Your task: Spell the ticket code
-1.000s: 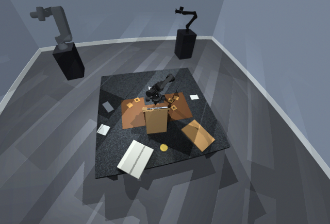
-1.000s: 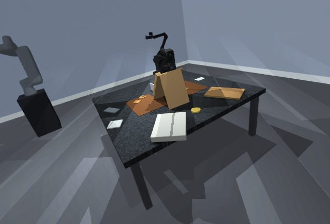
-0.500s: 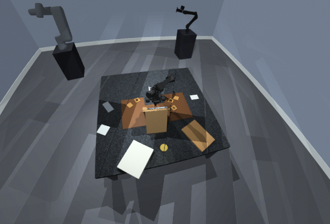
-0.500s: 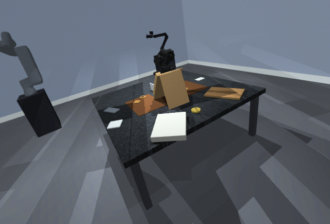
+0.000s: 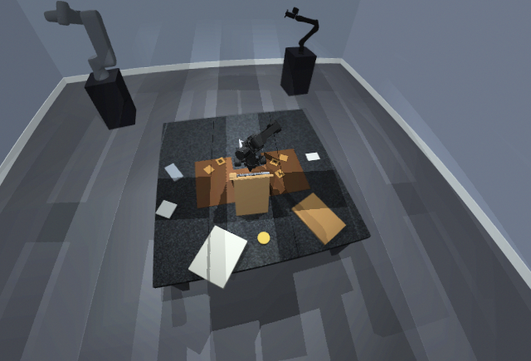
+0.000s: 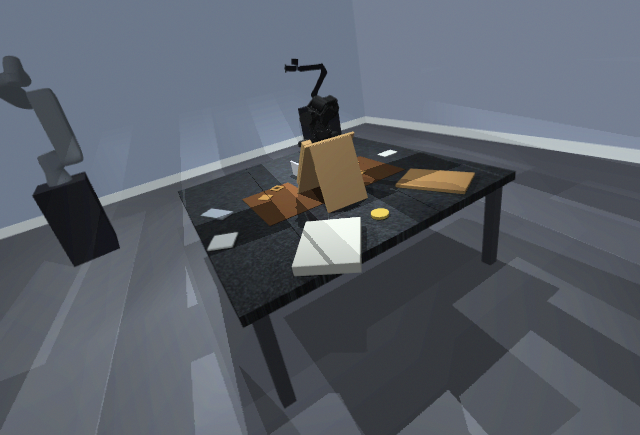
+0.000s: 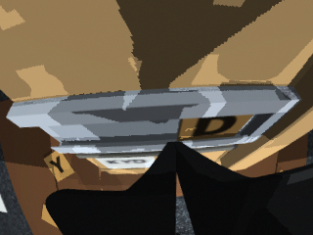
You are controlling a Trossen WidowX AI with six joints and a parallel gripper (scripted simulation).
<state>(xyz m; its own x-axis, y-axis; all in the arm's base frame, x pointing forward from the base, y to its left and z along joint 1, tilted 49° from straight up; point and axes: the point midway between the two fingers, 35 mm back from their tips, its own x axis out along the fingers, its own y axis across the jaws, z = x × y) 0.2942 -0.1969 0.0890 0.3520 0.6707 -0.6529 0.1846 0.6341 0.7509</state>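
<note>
Right now my gripper tip is 40 mm past the white ticket, 70 mm to the right of it and 100 mm above it. The rest, counted from my gripper tip: white box (390 mm ahead, 300 mm to the right, 160 mm below); then brown mat (130 mm behind, 40 mm to the left, 180 mm below); then flat tan slab (360 mm ahead, 350 mm to the left, 170 mm below).
</note>
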